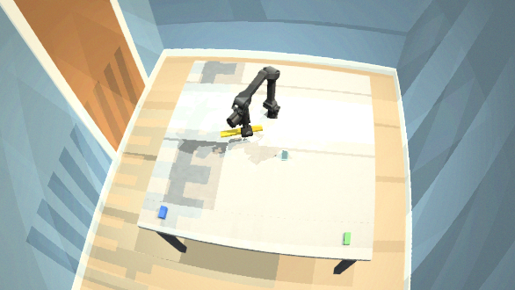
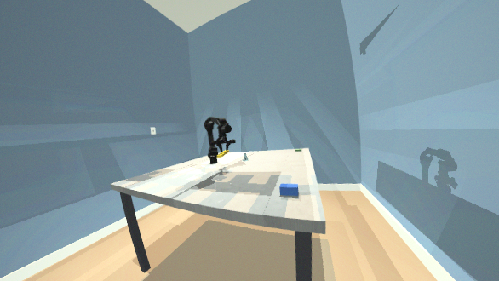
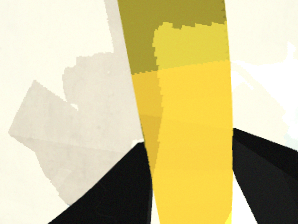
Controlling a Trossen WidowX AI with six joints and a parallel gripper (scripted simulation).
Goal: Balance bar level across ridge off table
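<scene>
The yellow bar is 3 cm to the right of my gripper tip and 1 cm ahead of it. Also, from my gripper tip: green block (62 cm to the left, 53 cm ahead, 10 cm below); blue block (53 cm ahead, 38 cm to the right, 9 cm below).
</scene>
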